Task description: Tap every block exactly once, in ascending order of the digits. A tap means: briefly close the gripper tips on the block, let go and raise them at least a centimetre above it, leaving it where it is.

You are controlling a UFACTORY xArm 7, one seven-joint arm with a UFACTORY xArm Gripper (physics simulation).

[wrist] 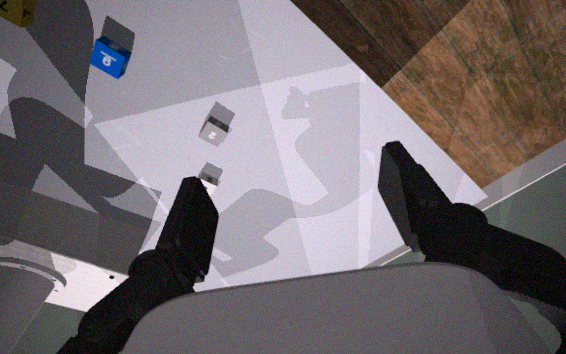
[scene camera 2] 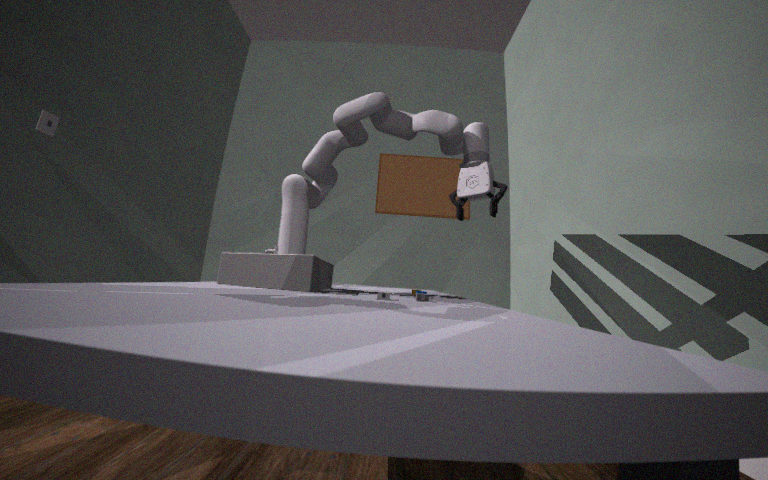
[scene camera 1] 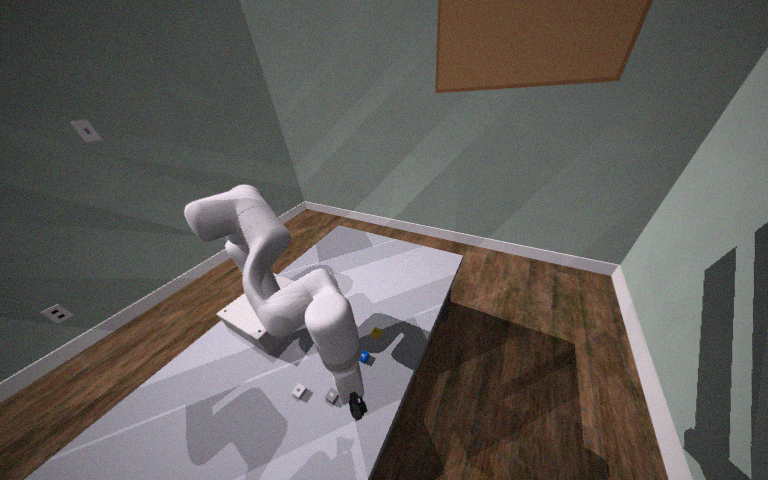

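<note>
A white block [scene camera 1: 299, 390] [scene camera 2: 383, 296] [wrist: 210, 185] lies on the table, partly hidden by a finger in the wrist view; its digit is unreadable there. A grey block [scene camera 1: 331, 395] [scene camera 2: 422, 297] [wrist: 214, 134] beside it shows a 2. A blue block [scene camera 1: 364, 356] [wrist: 109, 57] lies farther along, its underlined digit a 6, 8 or 9, unclear. A yellow block [scene camera 1: 376, 332] [wrist: 17, 11] is cut off at the wrist view's top left corner; its digit is unclear. My gripper [scene camera 1: 357, 416] [scene camera 2: 476, 216] [wrist: 292, 180] is open and empty, high above the table and off to the side of the blocks.
The white table [scene camera 1: 396, 266] [scene camera 2: 226, 339] [wrist: 320, 45] carries the arm's base box [scene camera 1: 243, 319] [scene camera 2: 266, 271]. The table's long edge drops to the wooden floor [scene camera 1: 509, 396] on the gripper's side. Shadows of the arm cross the table and the yellow block.
</note>
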